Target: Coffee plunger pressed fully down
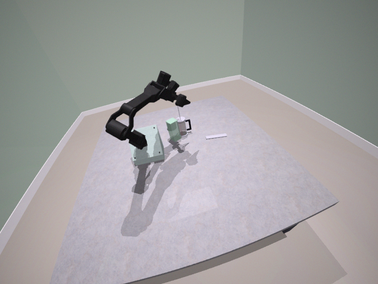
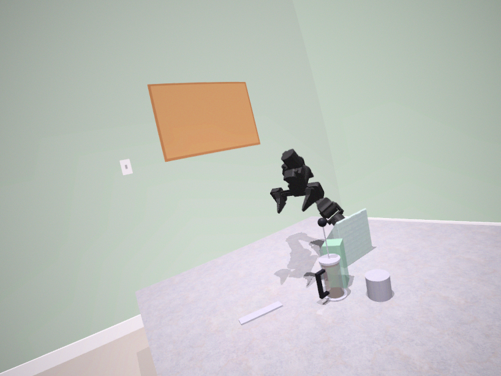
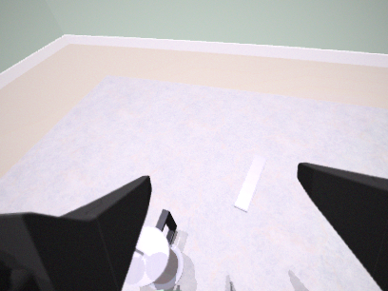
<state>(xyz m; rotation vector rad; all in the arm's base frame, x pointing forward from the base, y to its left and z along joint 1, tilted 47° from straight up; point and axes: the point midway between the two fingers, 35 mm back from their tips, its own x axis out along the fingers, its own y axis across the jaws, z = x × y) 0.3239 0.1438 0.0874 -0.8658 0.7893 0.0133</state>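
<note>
Right now my gripper tip is 17 cm above the glass coffee press, 9 cm to the right of it and 3 cm past it. The rest, counted from my gripper tip: pale green box: 22 cm below, 11 cm behind, 6 cm to the left.
</note>
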